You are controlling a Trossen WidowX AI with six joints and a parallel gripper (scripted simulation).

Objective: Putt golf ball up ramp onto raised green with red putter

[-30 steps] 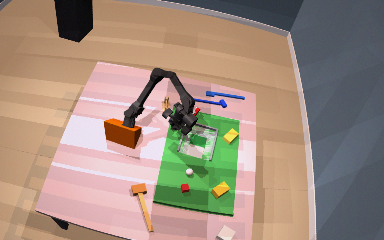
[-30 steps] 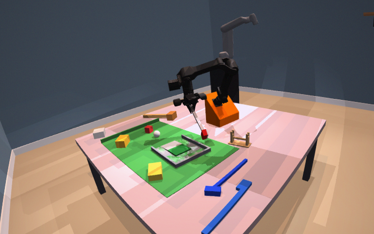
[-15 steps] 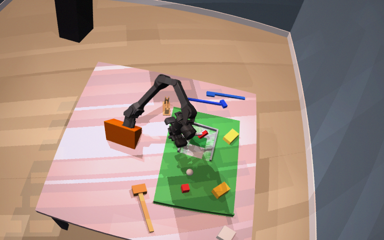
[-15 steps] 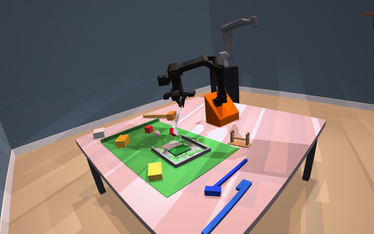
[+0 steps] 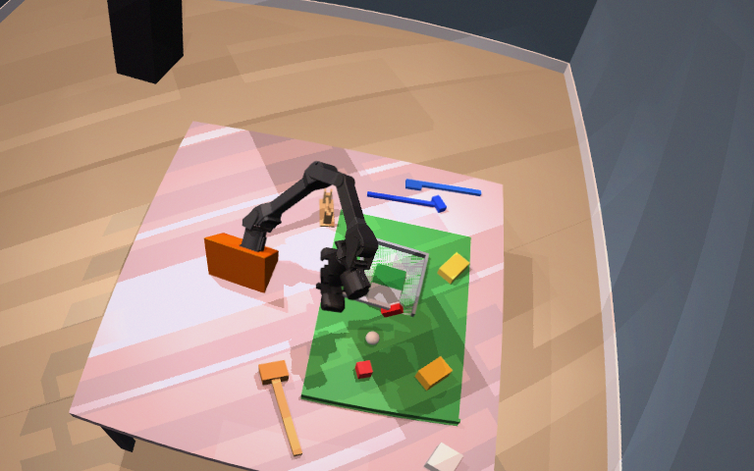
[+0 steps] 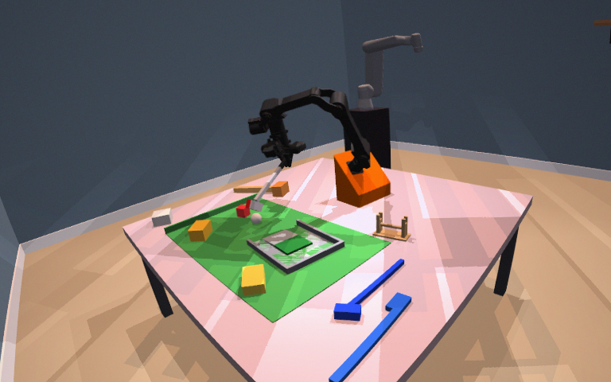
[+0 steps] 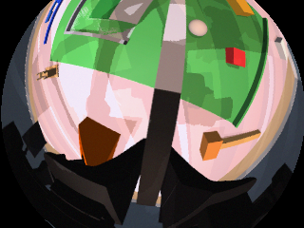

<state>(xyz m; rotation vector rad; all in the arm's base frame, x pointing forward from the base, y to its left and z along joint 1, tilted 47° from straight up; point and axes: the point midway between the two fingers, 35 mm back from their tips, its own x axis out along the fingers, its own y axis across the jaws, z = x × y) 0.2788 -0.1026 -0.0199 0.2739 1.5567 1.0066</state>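
Now: gripper tip 10 cm short of the red putter, 5 cm to the right of it and 3 cm above it. From my gripper tip the other things lie so: red cube (18 cm ahead, 10 cm to the right, 17 cm below); white golf ball (17 cm ahead, 1 cm to the left, 16 cm below).
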